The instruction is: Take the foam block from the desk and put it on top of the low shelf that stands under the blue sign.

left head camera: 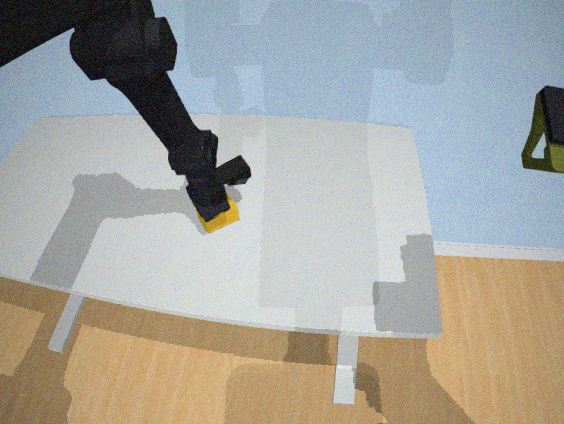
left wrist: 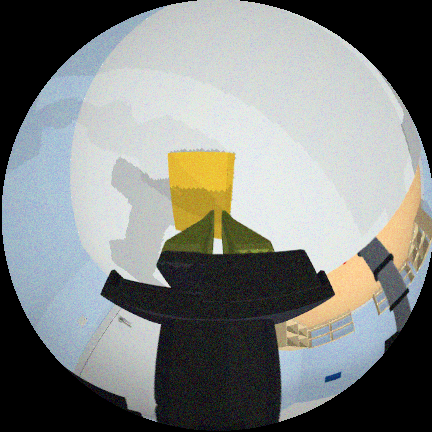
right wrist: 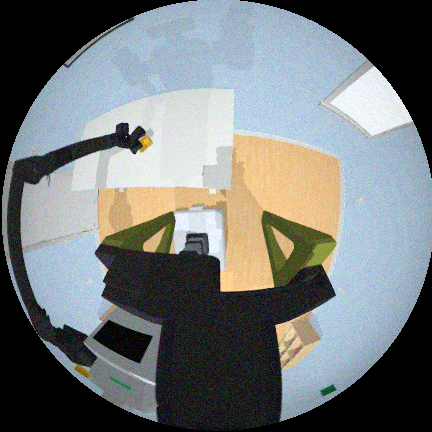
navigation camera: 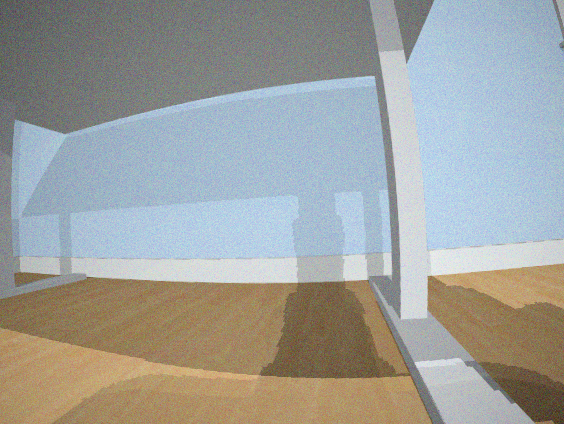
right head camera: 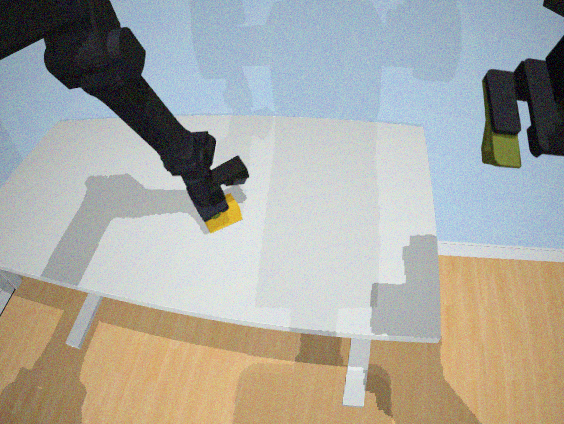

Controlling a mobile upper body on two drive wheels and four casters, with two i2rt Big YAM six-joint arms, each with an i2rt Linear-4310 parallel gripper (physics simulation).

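Frame: origin at the left arm's base, x ahead, y left, z up, level; metres.
Where they show: left gripper, between the fingertips: (left head camera: 214, 216) (left wrist: 217, 214) (right wrist: 141, 146) (right head camera: 216, 216); right gripper, between the fingertips: (left head camera: 562, 165) (right wrist: 217, 215) (right head camera: 531, 160).
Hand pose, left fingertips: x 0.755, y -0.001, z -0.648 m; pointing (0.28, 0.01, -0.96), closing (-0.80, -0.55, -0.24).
Note:
Things, the pixels of their top centre, and the offset from my left fingertips. "*": a spot on its surface instead. Level surfaces: height alone.
- yellow foam block, centre of its top: (left wrist: 195, 198) (left head camera: 216, 206) (right head camera: 218, 206) (right wrist: 141, 141) dx +0.028, dy -0.002, dz +0.004 m
- pale desk, height of its surface: dz -0.042 m
- desk leg, a spot on its surface: (navigation camera: 411, 200) * dx +0.041, dy -0.419, dz -0.524 m
The yellow foam block (left head camera: 231, 213) (right head camera: 233, 214) (left wrist: 201, 172) (right wrist: 146, 143) lies on the pale desk (left head camera: 320, 210) (right head camera: 320, 210) (left wrist: 300, 100) (right wrist: 190, 120). My left gripper (left head camera: 214, 215) (right head camera: 216, 215) (left wrist: 217, 214) is over the block's near end. Its green fingertips are almost together with no block between them; the block shows beyond and below them. My right gripper (right wrist: 217, 215) is open and empty, high off the desk's right side. A blue sign (left wrist: 333, 377) shows low in the left wrist view, beside tan shelving (left wrist: 282, 335); which unit is the low shelf is unclear.
A desk leg (navigation camera: 411, 200) stands on a long foot (navigation camera: 440, 340) in front of the base. A white door (left wrist: 115, 355) shows in the left wrist view. A green sign (right wrist: 328, 390) and a tan shelf unit (right wrist: 306, 330) show in the right wrist view.

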